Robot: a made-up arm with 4 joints. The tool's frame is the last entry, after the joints. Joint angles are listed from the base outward. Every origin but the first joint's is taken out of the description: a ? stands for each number. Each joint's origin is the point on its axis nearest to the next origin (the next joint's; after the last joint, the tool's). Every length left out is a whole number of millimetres.
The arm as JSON. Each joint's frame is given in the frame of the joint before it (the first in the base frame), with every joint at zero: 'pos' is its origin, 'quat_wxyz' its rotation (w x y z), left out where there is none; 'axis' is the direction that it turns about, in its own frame. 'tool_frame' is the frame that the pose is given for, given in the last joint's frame.
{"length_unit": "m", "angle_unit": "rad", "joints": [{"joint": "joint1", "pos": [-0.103, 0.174, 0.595], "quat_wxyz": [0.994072, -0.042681, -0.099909, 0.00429], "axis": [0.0, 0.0, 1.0]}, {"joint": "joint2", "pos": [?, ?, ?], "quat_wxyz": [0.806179, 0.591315, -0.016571, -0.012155], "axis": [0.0, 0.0, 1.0]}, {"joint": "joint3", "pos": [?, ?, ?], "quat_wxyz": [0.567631, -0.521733, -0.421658, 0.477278], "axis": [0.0, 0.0, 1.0]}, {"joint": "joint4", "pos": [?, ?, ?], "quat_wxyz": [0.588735, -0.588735, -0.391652, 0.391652], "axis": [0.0, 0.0, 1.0]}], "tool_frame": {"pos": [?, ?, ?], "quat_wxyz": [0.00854, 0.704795, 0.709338, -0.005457]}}
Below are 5 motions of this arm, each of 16 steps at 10 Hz.
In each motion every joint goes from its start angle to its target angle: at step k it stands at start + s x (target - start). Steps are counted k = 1, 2, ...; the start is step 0. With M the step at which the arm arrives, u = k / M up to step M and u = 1 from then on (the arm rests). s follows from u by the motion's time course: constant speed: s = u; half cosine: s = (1 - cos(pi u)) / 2; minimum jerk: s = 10 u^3 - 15 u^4 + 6 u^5.
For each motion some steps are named. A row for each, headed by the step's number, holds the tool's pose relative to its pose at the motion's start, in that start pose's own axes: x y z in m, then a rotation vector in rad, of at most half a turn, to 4 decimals.
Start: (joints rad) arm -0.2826 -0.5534 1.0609 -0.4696
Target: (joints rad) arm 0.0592 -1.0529 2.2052 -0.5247
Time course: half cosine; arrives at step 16
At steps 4, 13, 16:
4: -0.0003 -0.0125 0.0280 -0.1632 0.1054 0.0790
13: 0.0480 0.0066 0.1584 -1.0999 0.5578 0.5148
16: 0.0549 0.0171 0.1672 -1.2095 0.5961 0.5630

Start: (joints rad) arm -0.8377 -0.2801 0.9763 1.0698
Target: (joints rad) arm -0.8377 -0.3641 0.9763 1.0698
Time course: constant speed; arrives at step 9
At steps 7, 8, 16:
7: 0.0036 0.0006 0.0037 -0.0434 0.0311 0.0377
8: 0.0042 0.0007 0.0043 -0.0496 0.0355 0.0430
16: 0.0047 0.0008 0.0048 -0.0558 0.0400 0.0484

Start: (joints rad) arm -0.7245 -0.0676 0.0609 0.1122
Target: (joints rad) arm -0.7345 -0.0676 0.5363 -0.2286
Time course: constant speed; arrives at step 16
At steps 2, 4, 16:
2: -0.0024 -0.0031 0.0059 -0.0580 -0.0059 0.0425
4: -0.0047 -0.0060 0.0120 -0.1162 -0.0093 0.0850
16: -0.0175 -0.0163 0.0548 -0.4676 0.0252 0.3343

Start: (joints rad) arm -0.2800 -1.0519 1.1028 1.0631
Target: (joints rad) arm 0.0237 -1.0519 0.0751 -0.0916
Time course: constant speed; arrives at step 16
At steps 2, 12, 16:
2: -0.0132 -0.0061 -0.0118 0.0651 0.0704 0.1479
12: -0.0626 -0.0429 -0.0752 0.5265 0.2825 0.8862
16: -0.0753 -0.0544 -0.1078 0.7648 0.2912 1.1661

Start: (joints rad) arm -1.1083 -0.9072 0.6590 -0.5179
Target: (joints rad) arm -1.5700 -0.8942 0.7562 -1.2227
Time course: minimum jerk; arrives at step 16
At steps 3, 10, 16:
3: -0.0017 -0.0007 0.0014 0.0167 -0.0017 0.0256
10: -0.0208 -0.0176 0.0145 0.2402 -0.0778 0.3804
16: -0.0263 -0.0270 0.0159 0.3230 -0.1369 0.5232

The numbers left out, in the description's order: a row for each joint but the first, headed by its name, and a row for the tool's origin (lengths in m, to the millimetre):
joint2: 0.009 0.099 0.0
joint3: -0.112 0.02 0.0
joint4: -0.083 -0.143 0.0
tool: 0.063 -0.05 0.0

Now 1 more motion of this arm.
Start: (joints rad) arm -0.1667 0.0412 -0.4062 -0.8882
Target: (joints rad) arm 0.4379 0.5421 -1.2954 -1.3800
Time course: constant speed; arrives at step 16
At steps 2, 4, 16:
2: -0.0105 -0.0234 -0.0186 0.0592 -0.0776 0.1705
4: -0.0165 -0.0467 -0.0379 0.1264 -0.1546 0.3413
16: 0.0189 -0.1240 -0.1589 0.7133 -0.6380 1.2946

